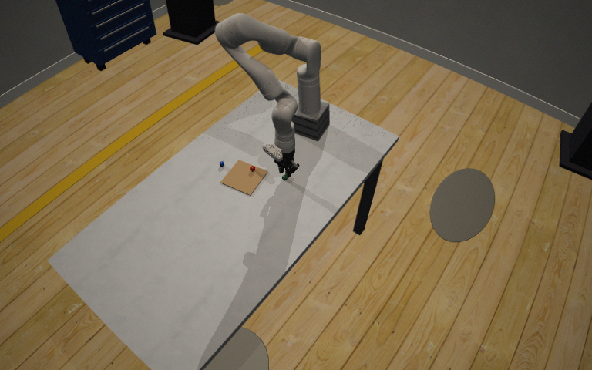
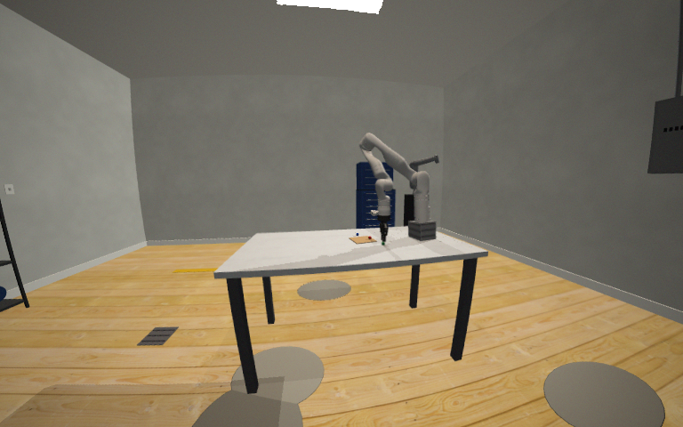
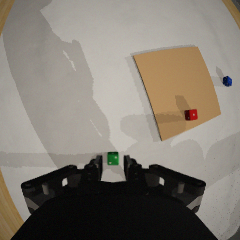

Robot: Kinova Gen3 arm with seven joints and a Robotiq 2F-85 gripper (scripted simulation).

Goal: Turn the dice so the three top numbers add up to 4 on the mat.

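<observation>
Now: hand 30 mm above the green die. From my hand the other things lie so: blue die: 60 mm ahead, 260 mm to the right, 30 mm below; then tan mat: 70 mm ahead, 150 mm to the right, 40 mm below; then red die: 30 mm ahead, 140 mm to the right, 30 mm below.
</observation>
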